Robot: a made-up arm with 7 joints. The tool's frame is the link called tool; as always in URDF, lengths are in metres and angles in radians. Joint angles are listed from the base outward.
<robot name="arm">
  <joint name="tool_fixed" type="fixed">
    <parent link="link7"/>
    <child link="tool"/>
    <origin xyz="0.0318 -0.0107 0.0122" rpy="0 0 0"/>
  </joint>
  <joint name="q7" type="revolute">
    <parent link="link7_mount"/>
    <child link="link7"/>
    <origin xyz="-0.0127 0.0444 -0.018" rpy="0 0 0"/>
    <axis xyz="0 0 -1"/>
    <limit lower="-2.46" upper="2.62"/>
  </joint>
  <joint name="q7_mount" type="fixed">
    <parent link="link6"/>
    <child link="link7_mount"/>
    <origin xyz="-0.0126 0.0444 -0.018" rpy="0 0 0"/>
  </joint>
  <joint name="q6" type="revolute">
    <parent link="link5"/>
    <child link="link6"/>
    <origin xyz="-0.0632 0.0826 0.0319" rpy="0 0 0"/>
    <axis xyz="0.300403 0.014 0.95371"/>
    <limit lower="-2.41" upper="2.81"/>
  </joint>
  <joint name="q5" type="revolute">
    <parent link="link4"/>
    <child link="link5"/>
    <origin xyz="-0.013 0.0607 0.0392" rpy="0 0 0"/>
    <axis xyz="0 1 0"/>
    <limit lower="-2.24" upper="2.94"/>
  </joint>
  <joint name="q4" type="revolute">
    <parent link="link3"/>
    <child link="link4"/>
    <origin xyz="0.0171 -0.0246 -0.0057" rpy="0 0 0"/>
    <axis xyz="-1 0 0"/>
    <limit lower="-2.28" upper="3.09"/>
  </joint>
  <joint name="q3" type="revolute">
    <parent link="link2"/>
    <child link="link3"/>
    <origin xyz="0.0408 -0.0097 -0.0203" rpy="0 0 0"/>
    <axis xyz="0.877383 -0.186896 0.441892"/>
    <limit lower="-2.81" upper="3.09"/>
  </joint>
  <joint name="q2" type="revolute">
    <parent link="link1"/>
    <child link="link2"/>
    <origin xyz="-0.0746 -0.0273 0.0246" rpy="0 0 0"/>
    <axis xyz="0 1 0"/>
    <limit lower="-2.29" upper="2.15"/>
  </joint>
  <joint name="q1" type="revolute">
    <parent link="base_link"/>
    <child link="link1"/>
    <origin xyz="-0.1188 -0.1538 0.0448" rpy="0 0 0"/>
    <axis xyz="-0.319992 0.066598 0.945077"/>
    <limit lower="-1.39" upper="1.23"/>
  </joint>
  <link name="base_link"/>
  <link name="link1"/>
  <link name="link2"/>
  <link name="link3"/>
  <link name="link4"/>
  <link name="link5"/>
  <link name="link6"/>
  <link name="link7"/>
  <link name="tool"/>
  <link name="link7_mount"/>
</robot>
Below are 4 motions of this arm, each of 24 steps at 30 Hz.
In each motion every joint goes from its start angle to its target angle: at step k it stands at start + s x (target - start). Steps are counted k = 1, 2, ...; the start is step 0. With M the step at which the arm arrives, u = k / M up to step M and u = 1 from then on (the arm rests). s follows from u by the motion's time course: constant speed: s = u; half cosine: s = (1 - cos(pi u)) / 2; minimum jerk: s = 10 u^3 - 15 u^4 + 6 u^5.
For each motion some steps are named. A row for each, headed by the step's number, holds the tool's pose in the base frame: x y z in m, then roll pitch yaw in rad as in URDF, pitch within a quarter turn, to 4 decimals.
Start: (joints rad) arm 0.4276 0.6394 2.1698 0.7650 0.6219 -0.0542 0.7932
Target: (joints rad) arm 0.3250 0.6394 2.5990 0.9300 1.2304 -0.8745 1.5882
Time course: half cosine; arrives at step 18
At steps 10, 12, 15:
10: -0.2197 -0.2596 0.2197 -0.4555 1.0343 -0.7043
12: -0.2195 -0.2624 0.2186 -0.7242 0.8761 -0.9681
15: -0.2201 -0.2645 0.2171 -0.8805 0.6572 -1.1289

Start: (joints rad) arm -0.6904 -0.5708 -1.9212 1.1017 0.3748 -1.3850 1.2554
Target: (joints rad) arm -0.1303 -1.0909 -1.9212 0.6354 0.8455 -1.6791 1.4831
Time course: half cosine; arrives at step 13
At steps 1, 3, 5, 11, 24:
1: -0.2515 -0.2121 -0.0698 1.8898 0.2696 0.4779
3: -0.2335 -0.2283 -0.0690 1.7570 0.2738 0.4825
5: -0.1988 -0.2520 -0.0620 1.5314 0.2605 0.4813
11: -0.0874 -0.2723 -0.0036 0.9714 0.0345 0.5113
24: -0.0787 -0.2699 0.0038 0.9342 0.0023 0.5224

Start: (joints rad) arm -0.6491 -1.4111 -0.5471 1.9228 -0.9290 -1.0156 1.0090
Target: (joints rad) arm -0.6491 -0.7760 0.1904 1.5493 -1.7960 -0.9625 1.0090
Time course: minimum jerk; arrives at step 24
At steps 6, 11, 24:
6: -0.1511 -0.3319 -0.0027 2.3553 -0.0145 1.9439
11: -0.0969 -0.3128 -0.0120 2.5988 -0.1351 2.4160
24: -0.0240 -0.2193 -0.0368 2.7697 -0.3397 -2.9969

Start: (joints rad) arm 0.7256 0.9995 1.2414 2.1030 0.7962 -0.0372 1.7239
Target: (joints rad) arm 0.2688 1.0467 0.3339 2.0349 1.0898 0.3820 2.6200
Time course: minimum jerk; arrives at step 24
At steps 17, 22, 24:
17: -0.4300 -0.1725 -0.0496 3.0960 -0.8697 1.2329
22: -0.4350 -0.1670 -0.0568 2.9382 -0.7584 1.3627
24: -0.4352 -0.1669 -0.0570 2.9336 -0.7542 1.3665

